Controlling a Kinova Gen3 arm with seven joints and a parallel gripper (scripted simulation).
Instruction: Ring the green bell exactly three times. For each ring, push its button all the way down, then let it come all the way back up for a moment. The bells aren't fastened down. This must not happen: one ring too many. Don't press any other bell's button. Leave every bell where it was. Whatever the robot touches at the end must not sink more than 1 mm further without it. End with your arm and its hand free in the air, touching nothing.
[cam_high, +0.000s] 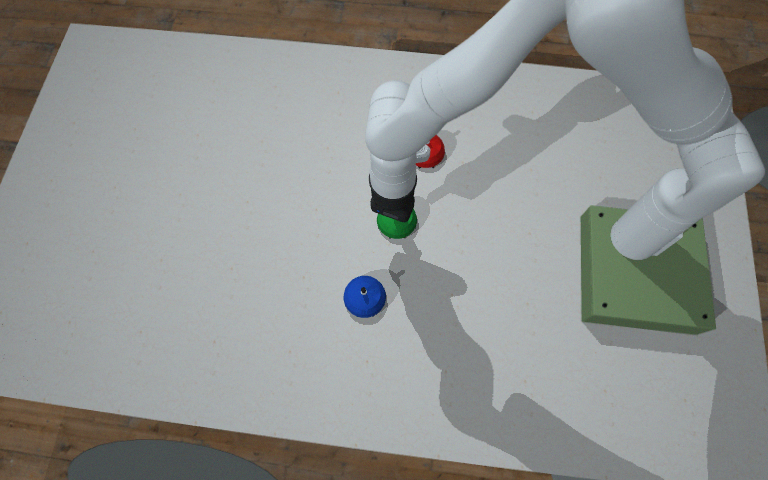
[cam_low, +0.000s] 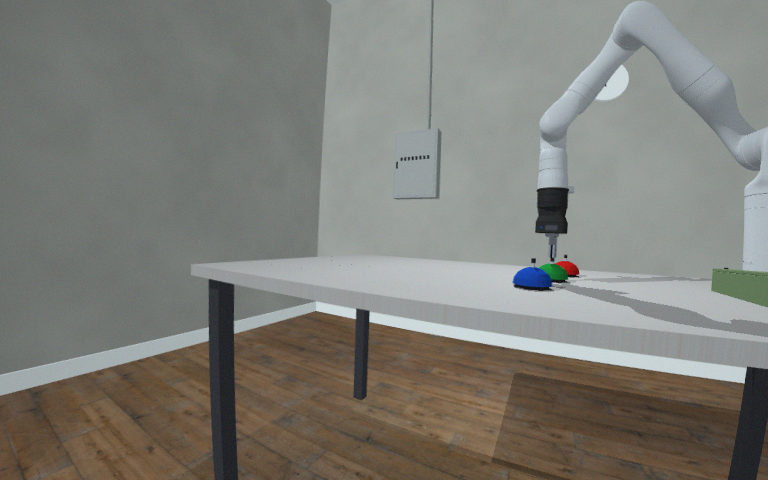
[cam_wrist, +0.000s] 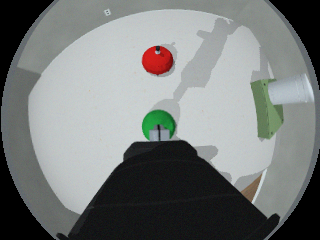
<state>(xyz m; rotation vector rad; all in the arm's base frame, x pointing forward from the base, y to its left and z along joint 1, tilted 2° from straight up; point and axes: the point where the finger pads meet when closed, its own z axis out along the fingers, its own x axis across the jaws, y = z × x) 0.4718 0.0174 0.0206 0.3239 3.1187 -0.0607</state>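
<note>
Now: the green bell 40 mm below my hand. From my hand the other things lie so: red bell (40 mm behind, 170 mm to the right, 40 mm below); then blue bell (40 mm ahead, 170 mm to the left, 40 mm below).
</note>
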